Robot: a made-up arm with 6 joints. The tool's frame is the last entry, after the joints. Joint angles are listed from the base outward. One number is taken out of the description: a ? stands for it. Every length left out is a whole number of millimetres.
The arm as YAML. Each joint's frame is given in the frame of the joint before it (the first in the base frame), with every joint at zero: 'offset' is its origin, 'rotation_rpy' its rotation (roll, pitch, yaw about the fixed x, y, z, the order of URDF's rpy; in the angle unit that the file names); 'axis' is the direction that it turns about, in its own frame. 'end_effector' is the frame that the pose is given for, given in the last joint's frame.
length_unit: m
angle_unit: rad
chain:
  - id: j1
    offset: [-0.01, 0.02, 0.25]
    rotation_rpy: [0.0, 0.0, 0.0]
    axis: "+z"
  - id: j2
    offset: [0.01, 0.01, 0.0]
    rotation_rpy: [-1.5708, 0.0, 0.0]
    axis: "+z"
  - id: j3
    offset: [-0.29, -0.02, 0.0]
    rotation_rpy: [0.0, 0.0, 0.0]
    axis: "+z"
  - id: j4
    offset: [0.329, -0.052, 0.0]
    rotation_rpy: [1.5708, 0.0, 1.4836]
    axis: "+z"
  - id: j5
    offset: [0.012, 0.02, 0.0]
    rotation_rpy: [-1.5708, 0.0, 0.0]
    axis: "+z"
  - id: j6
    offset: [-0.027, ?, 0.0]
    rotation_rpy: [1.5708, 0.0, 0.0]
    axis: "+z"
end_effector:
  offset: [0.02, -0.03, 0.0]
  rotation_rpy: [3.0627, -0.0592, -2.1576]
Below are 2 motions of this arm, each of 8 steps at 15 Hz.
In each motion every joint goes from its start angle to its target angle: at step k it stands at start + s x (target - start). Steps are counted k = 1, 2, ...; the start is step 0. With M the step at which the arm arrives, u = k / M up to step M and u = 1 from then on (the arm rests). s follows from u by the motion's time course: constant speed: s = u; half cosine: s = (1 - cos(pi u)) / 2; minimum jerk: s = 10 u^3 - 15 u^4 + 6 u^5.
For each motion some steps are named. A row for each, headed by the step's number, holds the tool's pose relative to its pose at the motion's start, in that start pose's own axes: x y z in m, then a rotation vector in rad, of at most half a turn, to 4 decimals.
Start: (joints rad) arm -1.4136 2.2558 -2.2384 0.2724 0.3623 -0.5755
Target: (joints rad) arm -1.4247 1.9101 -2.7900 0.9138 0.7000 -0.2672
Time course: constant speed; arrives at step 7
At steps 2, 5, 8:
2: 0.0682 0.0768 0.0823 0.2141 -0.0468 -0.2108
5: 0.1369 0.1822 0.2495 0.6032 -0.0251 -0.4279
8: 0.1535 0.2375 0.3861 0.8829 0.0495 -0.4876

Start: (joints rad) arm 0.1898 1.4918 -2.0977 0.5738 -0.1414 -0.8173
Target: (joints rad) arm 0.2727 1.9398 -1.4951 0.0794 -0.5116 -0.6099
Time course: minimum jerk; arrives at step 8
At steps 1, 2, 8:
1: -0.0066 -0.0054 -0.0019 -0.0088 0.0071 0.0049
2: -0.0429 -0.0348 -0.0103 -0.0542 0.0472 0.0327
8: -0.3965 -0.2902 0.0969 -0.2919 0.5900 0.3111

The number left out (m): -0.151
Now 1 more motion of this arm.
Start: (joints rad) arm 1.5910 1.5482 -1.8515 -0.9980 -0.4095 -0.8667
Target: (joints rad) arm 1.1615 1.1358 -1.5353 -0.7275 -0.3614 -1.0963
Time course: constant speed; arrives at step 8
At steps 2, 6, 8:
2: -0.0089 -0.0476 0.0283 -0.0903 0.0673 0.0640
6: -0.0085 -0.1242 0.0944 -0.2654 0.1977 0.1997
8: -0.0007 -0.1521 0.1297 -0.3499 0.2608 0.2709

